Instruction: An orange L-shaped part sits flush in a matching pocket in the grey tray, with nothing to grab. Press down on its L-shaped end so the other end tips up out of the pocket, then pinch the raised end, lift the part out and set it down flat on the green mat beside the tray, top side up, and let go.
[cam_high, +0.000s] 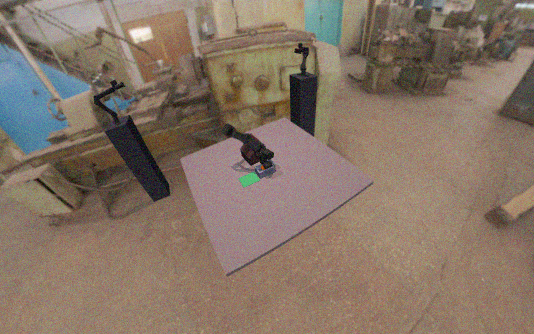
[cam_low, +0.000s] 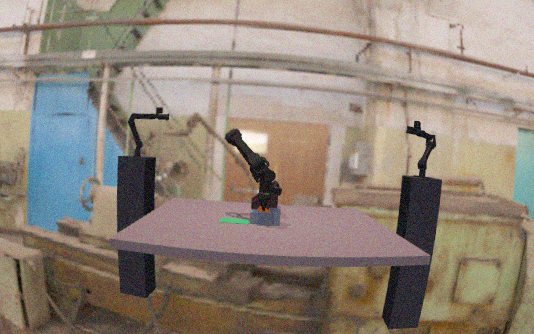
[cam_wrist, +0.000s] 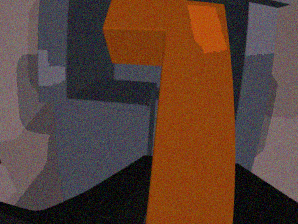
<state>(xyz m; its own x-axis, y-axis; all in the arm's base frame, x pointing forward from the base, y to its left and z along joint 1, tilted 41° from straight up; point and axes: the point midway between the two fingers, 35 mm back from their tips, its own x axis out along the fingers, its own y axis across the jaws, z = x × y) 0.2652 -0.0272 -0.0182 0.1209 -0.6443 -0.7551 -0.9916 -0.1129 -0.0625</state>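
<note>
The green mat is 150 mm to the right of my gripper tip, 80 mm below it and 10 mm behind it. Also, from my gripper tip: orange L-shaped part 30 mm to the left, 30 mm below, 20 mm behind.
</note>
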